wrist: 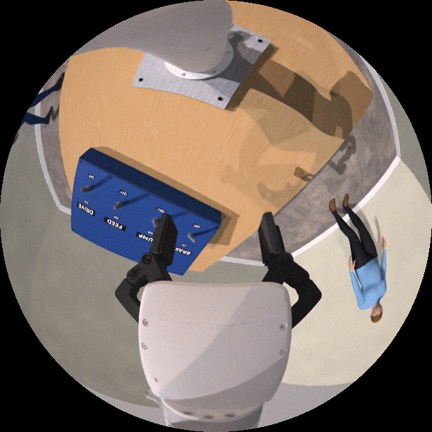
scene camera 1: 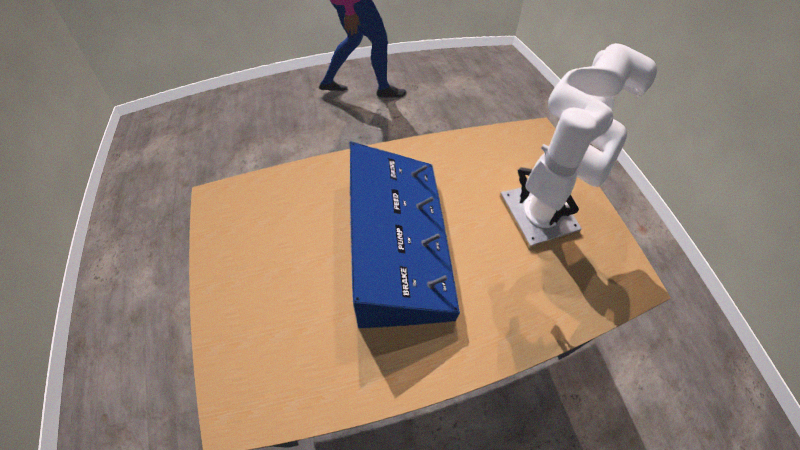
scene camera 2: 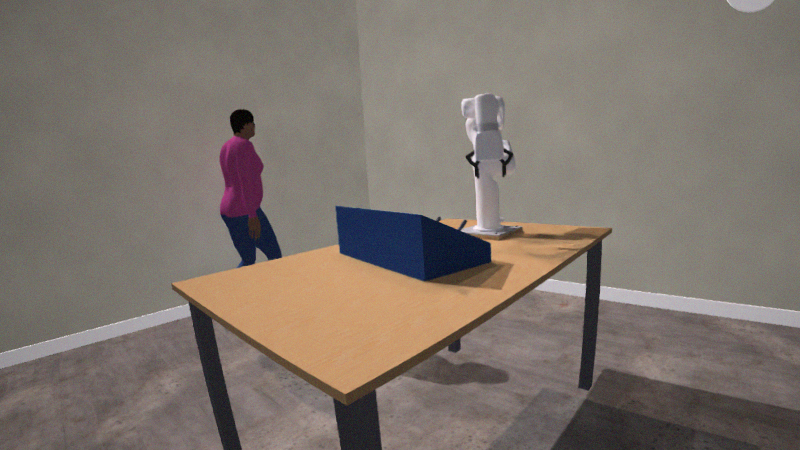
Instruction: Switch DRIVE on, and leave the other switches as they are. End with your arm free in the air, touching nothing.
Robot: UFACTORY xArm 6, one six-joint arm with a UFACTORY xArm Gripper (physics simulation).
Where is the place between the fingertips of my gripper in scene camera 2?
490,177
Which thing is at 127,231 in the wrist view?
A blue switch panel.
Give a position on a blue switch panel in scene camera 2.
414,245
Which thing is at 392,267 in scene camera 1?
A blue switch panel.
